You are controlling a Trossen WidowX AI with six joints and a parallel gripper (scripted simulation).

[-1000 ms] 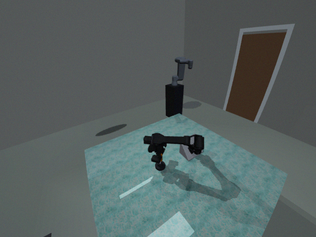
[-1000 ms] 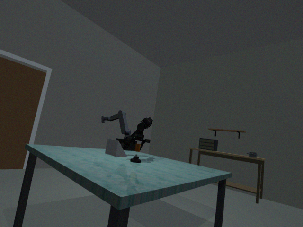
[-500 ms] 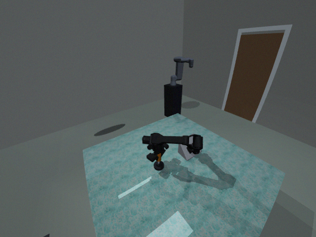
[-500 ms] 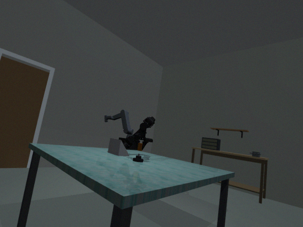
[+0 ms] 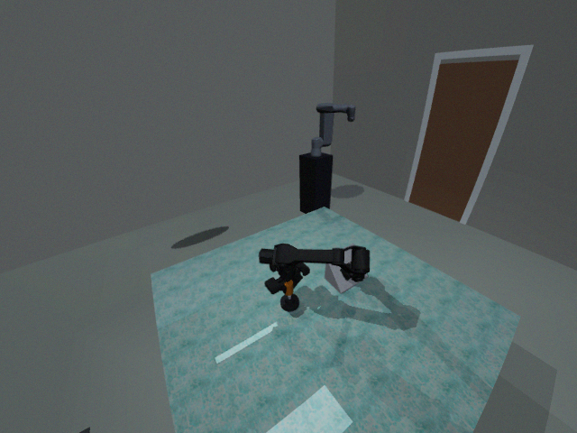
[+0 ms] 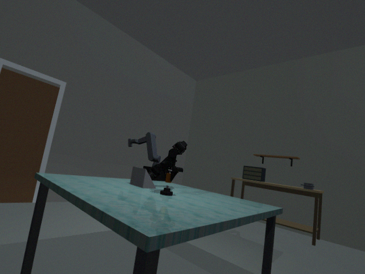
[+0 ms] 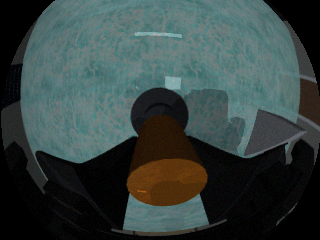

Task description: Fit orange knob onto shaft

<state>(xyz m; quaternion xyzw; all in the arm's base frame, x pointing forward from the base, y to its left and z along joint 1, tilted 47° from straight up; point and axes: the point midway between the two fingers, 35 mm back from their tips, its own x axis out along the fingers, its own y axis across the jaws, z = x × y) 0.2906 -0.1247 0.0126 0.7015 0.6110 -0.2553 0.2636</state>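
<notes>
Right now my gripper tip is 6 cm above the round black pedestal. From my gripper tip the other things lie so: orange knob 3 cm above.
</notes>
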